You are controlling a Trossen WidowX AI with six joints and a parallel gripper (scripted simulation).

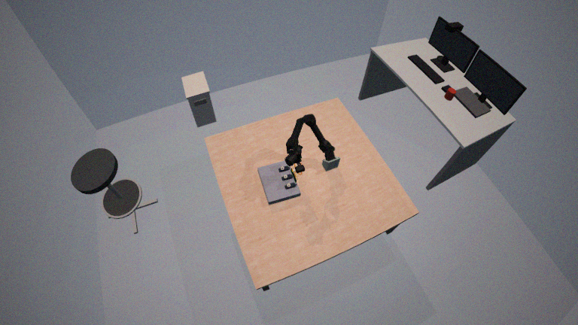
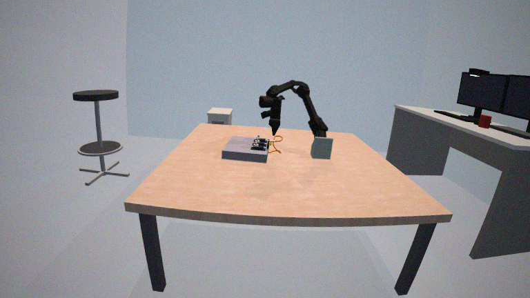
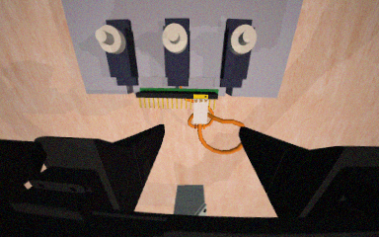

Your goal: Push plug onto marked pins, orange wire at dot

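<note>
Now: the yellow marked band 4 cm below my gripper tip and 3 cm ahead of it. Also, from my gripper tip: grey printed holder 19 cm ahead, 9 cm below, 1 cm to the left.
</note>
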